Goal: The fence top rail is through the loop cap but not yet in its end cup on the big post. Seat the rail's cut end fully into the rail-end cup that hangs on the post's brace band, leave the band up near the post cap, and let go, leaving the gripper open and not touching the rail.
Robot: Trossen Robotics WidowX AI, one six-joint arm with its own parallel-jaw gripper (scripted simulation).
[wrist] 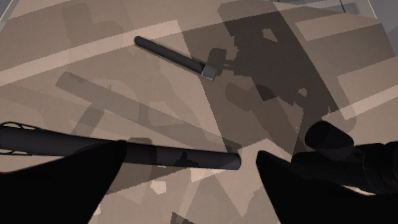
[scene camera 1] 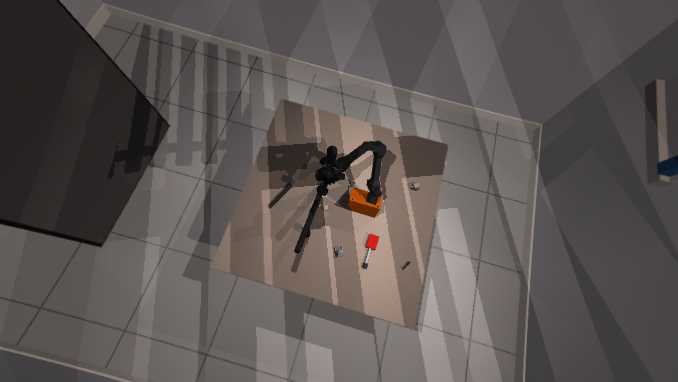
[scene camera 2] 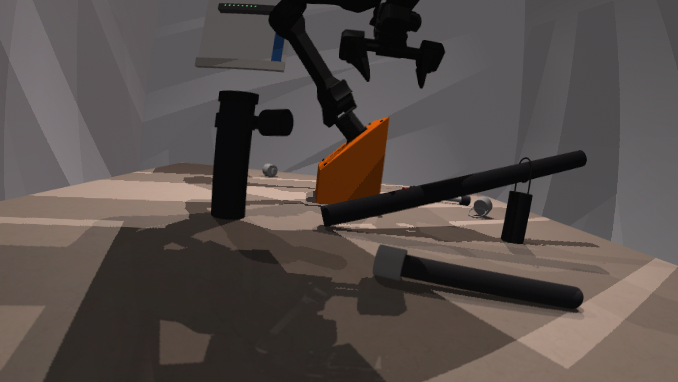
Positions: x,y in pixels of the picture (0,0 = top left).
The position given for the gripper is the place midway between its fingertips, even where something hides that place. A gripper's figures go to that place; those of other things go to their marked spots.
Scene:
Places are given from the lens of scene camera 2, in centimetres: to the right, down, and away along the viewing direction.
gripper (scene camera 2: pixel 395 83): 9, -18, 53
black top rail (scene camera 2: pixel 376 205): 6, 2, 54

